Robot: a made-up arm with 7 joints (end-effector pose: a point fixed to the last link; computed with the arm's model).
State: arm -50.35 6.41 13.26 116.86 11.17 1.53 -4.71
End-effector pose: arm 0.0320 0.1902 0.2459 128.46 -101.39 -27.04
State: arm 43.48 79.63 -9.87 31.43 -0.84 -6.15 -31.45
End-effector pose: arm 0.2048 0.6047 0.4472 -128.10 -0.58 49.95
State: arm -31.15 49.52 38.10 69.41 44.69 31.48 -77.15
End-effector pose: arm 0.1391 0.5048 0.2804 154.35 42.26 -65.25
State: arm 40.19 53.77 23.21 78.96 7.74 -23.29 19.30
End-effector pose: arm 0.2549 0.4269 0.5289 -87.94 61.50 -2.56
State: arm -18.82 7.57 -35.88 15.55 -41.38 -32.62 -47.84
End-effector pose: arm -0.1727 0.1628 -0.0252 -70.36 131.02 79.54
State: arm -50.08 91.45 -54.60 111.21 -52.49 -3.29 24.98
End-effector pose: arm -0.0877 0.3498 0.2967 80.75 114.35 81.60
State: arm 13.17 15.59 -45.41 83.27 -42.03 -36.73 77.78
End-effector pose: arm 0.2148 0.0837 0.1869 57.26 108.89 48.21
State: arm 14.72 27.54 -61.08 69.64 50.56 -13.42 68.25
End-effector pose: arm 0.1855 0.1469 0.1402 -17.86 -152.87 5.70
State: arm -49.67 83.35 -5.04 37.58 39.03 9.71 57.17
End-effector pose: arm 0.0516 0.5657 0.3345 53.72 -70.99 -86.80
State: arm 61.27 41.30 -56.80 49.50 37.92 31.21 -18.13
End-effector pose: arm 0.4122 0.2741 0.3359 -136.45 91.70 66.28
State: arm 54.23 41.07 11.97 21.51 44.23 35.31 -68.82
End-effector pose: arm 0.3867 0.4876 0.3486 130.24 13.49 -20.57
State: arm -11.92 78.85 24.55 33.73 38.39 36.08 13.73
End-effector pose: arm 0.1447 0.5832 0.4228 134.01 -39.81 -51.46
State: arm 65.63 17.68 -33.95 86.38 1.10 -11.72 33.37
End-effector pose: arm 0.3490 0.1000 0.4936 -27.93 104.04 -3.08
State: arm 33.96 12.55 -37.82 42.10 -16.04 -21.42 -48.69
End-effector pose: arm 0.3582 0.1166 0.1288 -108.45 83.22 13.54
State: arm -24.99 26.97 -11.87 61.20 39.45 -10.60 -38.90
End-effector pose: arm 0.0682 0.2541 0.0727 136.73 -52.46 -50.33
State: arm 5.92 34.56 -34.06 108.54 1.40 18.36 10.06
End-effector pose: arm 0.1670 0.1304 0.2678 -63.26 144.11 40.65
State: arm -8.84 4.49 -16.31 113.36 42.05 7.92 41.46
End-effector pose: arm 0.1487 0.1193 0.3073 31.57 -152.00 51.01
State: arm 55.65 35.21 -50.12 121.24 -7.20 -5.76 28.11
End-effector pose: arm 0.2222 0.1011 0.4227 -8.21 95.02 5.40
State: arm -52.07 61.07 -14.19 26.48 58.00 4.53 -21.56
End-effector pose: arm -0.1198 0.5384 0.2135 105.28 -8.13 -115.81
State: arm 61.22 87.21 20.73 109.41 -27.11 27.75 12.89
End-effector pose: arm 0.0860 0.3358 0.6788 -98.81 -9.46 25.84
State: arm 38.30 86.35 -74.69 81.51 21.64 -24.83 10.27
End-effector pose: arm 0.1706 0.3982 0.2844 -52.74 124.91 70.71
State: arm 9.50 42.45 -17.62 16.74 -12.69 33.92 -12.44
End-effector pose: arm 0.1069 0.4462 0.0792 87.21 -28.46 -135.75
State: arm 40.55 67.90 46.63 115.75 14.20 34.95 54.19
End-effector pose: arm 0.0602 0.3266 0.6202 -86.36 79.08 18.70
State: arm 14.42 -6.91 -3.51 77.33 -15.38 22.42 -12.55
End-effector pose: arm 0.3007 0.0691 0.2255 131.87 -111.22 -33.26
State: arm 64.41 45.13 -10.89 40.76 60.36 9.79 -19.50
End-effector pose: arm 0.3850 0.4223 0.5009 146.84 -68.21 40.30
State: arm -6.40 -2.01 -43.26 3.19 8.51 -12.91 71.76
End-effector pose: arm -0.0590 0.1331 -0.0132 -18.81 -102.22 -32.67
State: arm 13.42 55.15 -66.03 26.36 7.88 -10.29 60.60
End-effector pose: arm 0.0954 0.4746 0.1448 3.30 -99.91 -98.59
